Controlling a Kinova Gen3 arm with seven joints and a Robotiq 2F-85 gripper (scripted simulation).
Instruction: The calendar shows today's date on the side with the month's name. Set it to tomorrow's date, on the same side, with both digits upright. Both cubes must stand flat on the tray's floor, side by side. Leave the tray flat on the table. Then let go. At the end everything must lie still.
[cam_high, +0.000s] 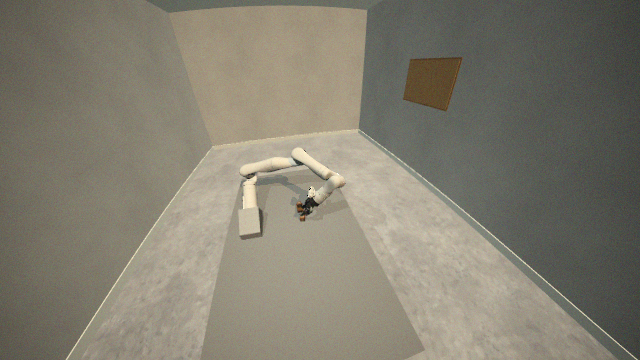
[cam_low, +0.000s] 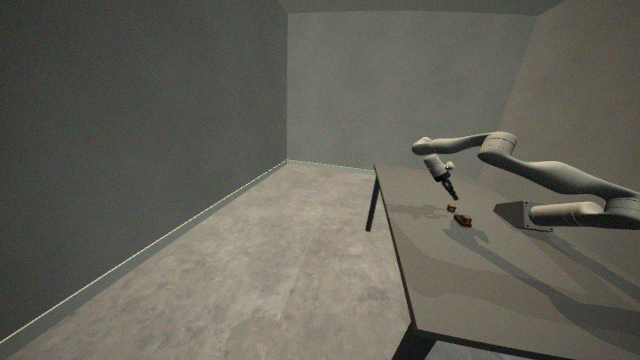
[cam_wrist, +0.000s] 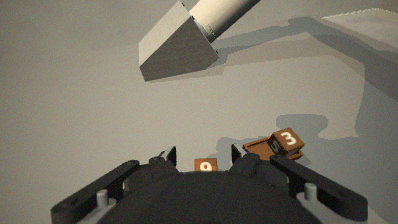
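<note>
My hand is 1 cm past the digit cube and 7 cm above it. The rest, counted from my hand: orange tray 1 cm behind, 12 cm to the left, 8 cm below.
</note>
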